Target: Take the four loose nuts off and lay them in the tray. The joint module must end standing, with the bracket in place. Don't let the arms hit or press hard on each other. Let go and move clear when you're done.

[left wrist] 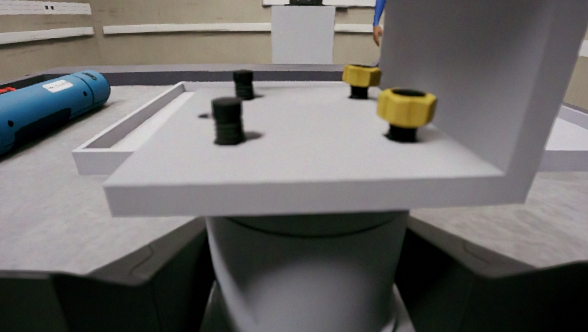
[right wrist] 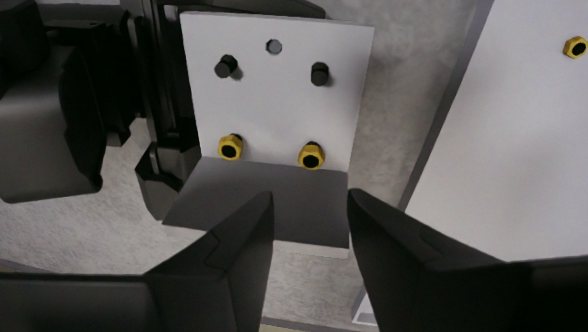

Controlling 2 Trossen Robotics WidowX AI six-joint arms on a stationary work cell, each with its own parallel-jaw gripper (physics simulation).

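Places are measured from the left arm's base along level axes (x back, y down, z right), in metres.
Pixels of known places: left gripper, fingertip midpoint: (left wrist: pixel 301 220) (right wrist: pixel 317 74); right gripper, fingertip midpoint: (right wrist: pixel 310 201); right arm's base, origin of the base link: (left wrist: pixel 305 7).
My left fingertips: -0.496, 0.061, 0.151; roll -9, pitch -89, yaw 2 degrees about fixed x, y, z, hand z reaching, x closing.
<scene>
For each thing: its top centre in the pictures, then the offset to it from my left fingertips, as dx, dy, dz.
- grey cylindrical joint module, middle of its top: (left wrist: pixel 309 81) +0.016, -0.053, +0.000
- nearer stud, middle of its top: (left wrist: pixel 226 100) (right wrist: pixel 222 70) +0.034, -0.053, -0.018
- farther stud, middle of its top: (left wrist: pixel 242 71) (right wrist: pixel 319 78) -0.002, -0.053, -0.018
- loose yellow nut, middle of its top: (right wrist: pixel 579 49) -0.136, +0.012, -0.029
- white tray, middle of its top: (right wrist: pixel 561 207) (left wrist: pixel 368 104) -0.187, +0.005, +0.075
- blue cylindrical tool, middle of its top: (left wrist: pixel 9 92) -0.146, -0.019, -0.223
My left gripper (left wrist: pixel 301 220) is shut on the grey cylindrical joint module (left wrist: pixel 307 285), which stands upright under the light-grey L-shaped bracket (left wrist: pixel 300 167) (right wrist: pixel 275 105). Two yellow nuts sit on black studs beside the bracket's upright wall: the nearer one (left wrist: pixel 407 107) (right wrist: pixel 230 147) and the farther one (left wrist: pixel 361 76) (right wrist: pixel 311 157). The other two studs are bare: the nearer stud (left wrist: pixel 228 122) (right wrist: pixel 226 66) and the farther stud (left wrist: pixel 244 85) (right wrist: pixel 320 74). A loose yellow nut (right wrist: pixel 575 47) lies in the white tray (left wrist: pixel 100 162) (right wrist: pixel 446 100). My right gripper (right wrist: pixel 310 201) is open and empty above the bracket's wall side.
The left arm's dark gripper body (right wrist: pixel 45 120) stands close beside the bracket in the right wrist view, at the left. One of its fingers reaches along the bracket's top edge. A blue cylindrical tool (left wrist: pixel 55 107) lies on the table at the left in the left wrist view.
</scene>
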